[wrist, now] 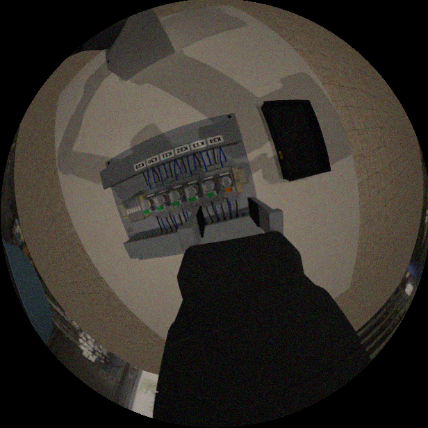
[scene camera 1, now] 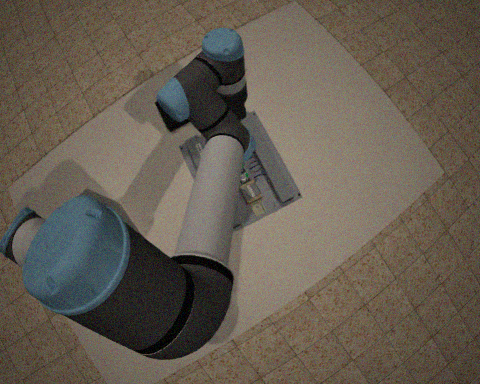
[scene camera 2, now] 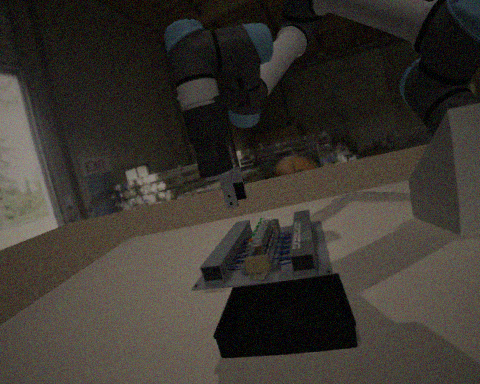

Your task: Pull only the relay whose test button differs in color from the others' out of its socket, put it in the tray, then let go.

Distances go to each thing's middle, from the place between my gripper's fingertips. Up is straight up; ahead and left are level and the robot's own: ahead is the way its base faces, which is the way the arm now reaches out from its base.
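The grey panel [scene camera 1: 244, 211] is 140 mm below my hand, and it's 90 mm to the right of the hand and 40 mm behind it.
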